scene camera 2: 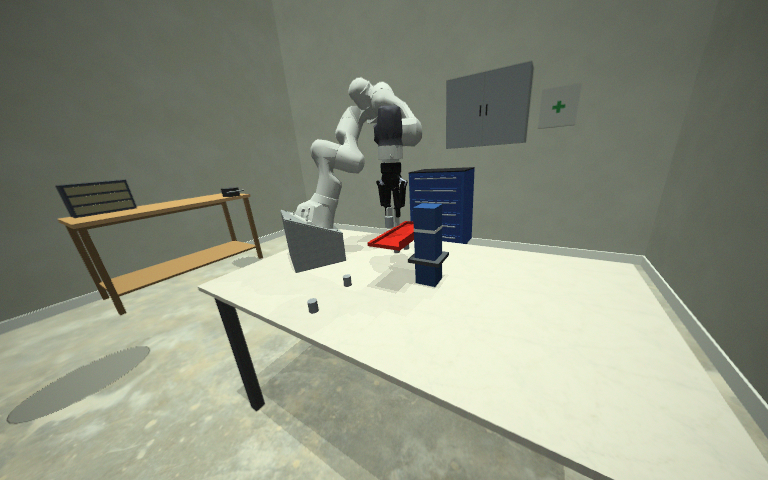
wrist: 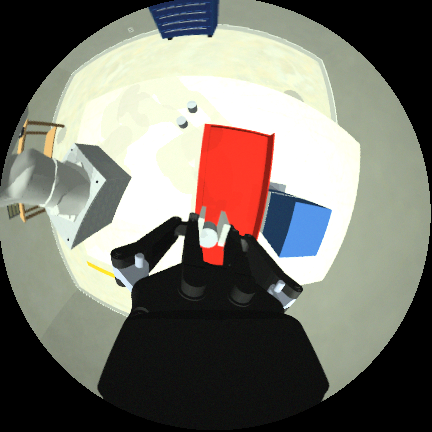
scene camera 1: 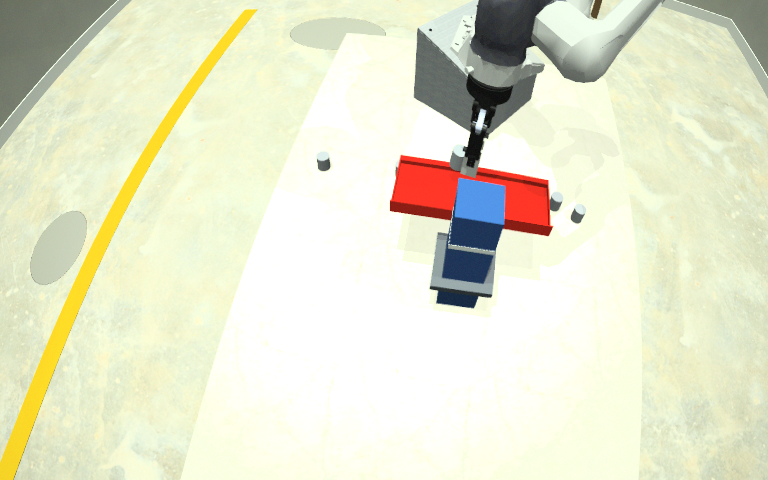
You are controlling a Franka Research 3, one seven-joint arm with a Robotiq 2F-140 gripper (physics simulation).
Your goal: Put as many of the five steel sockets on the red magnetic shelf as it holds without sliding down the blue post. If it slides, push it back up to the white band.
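Note:
My gripper (scene camera 1: 471,164) (scene camera 2: 393,217) (wrist: 211,216) is shut on a grey steel socket (scene camera 1: 458,157) (scene camera 2: 389,221) (wrist: 208,237), held upright above the red shelf (scene camera 1: 424,187) (scene camera 2: 390,238) (wrist: 235,172), near its robot-side edge. No socket shows on the visible shelf surface. The shelf is at the upper part of the blue post (scene camera 1: 479,203) (scene camera 2: 428,246) (wrist: 306,230), near the white band (scene camera 1: 471,247) (scene camera 2: 428,230). Loose sockets stand on the table: one (scene camera 1: 322,161) (scene camera 2: 313,305) at far left in scene camera 1, another (scene camera 2: 347,280) mostly hidden there by the shelf, and two (scene camera 1: 556,201) (scene camera 1: 578,213) (wrist: 182,122) (wrist: 192,106) beyond the shelf's right end.
A grey collar (scene camera 1: 489,283) (scene camera 2: 417,260) surrounds the lower post. The grey robot base (scene camera 1: 441,79) (scene camera 2: 316,247) (wrist: 112,195) stands behind the shelf in scene camera 1. The post top rises beside the shelf. A blue drawer cabinet (scene camera 2: 465,206) (wrist: 187,17) and wooden bench (scene camera 2: 164,204) stand off the table.

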